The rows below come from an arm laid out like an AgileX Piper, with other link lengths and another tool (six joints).
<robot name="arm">
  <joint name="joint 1" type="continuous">
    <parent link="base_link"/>
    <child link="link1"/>
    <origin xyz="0 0 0.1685"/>
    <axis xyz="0 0 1"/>
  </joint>
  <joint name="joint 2" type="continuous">
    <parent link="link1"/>
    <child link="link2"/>
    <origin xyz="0 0 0" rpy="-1.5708 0 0"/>
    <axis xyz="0 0 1"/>
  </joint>
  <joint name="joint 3" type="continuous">
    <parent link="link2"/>
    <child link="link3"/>
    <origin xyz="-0.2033 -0.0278 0"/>
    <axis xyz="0 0 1"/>
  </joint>
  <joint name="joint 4" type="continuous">
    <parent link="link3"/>
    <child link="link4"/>
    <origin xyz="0.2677 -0.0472 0" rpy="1.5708 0 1.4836"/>
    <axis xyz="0 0 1"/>
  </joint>
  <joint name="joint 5" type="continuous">
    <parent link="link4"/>
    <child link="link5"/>
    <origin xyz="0 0 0" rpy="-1.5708 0 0"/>
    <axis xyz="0 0 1"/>
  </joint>
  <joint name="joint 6" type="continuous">
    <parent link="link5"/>
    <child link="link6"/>
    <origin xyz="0 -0.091 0" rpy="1.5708 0 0"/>
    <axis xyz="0 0 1"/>
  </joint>
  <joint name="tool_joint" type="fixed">
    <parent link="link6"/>
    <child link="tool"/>
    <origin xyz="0.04 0.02 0.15" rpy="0.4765 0 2.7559"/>
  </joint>
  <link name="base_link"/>
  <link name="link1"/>
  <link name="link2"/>
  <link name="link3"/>
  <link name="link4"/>
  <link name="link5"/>
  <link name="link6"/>
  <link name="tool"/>
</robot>
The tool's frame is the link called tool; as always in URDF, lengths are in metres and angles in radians. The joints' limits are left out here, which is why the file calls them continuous.
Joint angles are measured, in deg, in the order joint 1, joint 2, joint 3, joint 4, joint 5, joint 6. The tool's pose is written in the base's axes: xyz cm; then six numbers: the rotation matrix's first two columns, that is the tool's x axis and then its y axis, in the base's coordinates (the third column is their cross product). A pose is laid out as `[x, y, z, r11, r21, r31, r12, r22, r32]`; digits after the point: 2 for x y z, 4 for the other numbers.
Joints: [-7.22, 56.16, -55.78, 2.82, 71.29, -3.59]
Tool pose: [23.72, -0.05, 16.18, 0.8719, 0.3116, 0.3777, 0.4356, -0.8460, -0.3076]
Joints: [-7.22, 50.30, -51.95, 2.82, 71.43, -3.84]
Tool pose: [22.49, 0.09, 16.31, 0.8578, 0.3175, 0.4041, 0.4488, -0.8459, -0.2880]
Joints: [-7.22, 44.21, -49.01, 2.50, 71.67, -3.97]
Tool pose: [21.53, 0.07, 16.86, 0.8364, 0.3242, 0.4421, 0.4635, -0.8488, -0.2544]
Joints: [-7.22, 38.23, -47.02, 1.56, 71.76, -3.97]
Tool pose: [20.89, -0.25, 17.80, 0.8070, 0.3329, 0.4879, 0.4756, -0.8559, -0.2028]
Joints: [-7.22, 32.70, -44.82, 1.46, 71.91, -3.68]
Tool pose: [20.23, -0.19, 18.39, 0.7805, 0.3322, 0.5296, 0.4820, -0.8593, -0.1714]
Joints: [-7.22, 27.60, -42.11, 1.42, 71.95, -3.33]
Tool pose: [19.56, -0.10, 18.45, 0.7599, 0.3294, 0.5604, 0.4842, -0.8621, -0.1497]
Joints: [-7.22, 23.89, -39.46, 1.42, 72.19, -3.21]
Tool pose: [18.93, -0.01, 17.96, 0.7523, 0.3286, 0.5711, 0.4849, -0.8629, -0.1423]
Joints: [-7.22, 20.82, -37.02, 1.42, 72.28, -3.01]
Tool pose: [18.46, 0.07, 17.40, 0.7477, 0.3260, 0.5785, 0.4839, -0.8641, -0.1385]
